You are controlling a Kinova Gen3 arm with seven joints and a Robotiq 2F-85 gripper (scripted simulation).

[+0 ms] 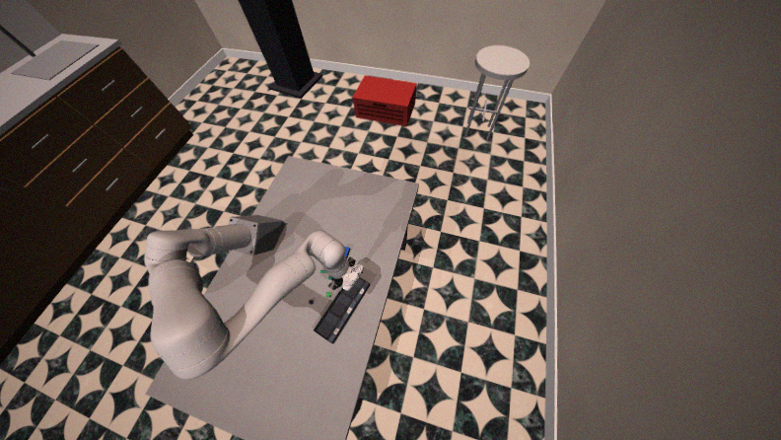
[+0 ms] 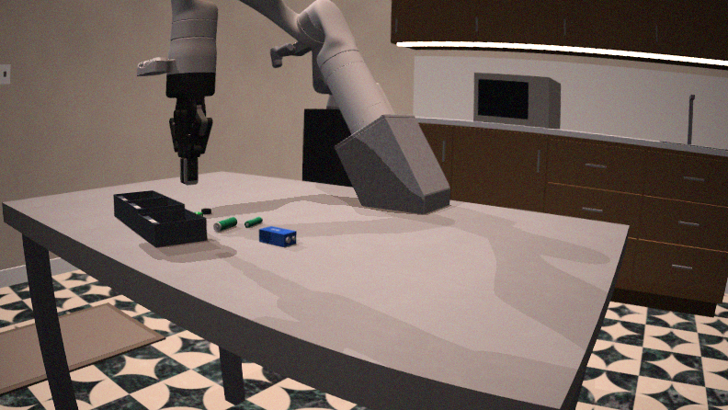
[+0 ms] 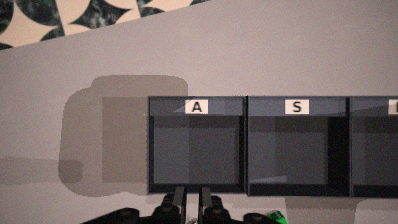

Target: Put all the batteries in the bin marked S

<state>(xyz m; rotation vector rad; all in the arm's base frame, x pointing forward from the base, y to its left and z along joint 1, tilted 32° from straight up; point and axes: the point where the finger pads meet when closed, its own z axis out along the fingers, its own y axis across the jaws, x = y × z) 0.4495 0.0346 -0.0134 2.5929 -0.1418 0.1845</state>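
The green battery is 90 mm below my hand, 70 mm behind it and 10 mm to the right of it. From my hand the other things lie so: bin row (90 mm to the right, 80 mm below, 20 mm ahead); then blue 9V battery (120 mm to the left, 90 mm below, 80 mm behind); then green die (90 mm below, 70 mm to the right, 50 mm behind).
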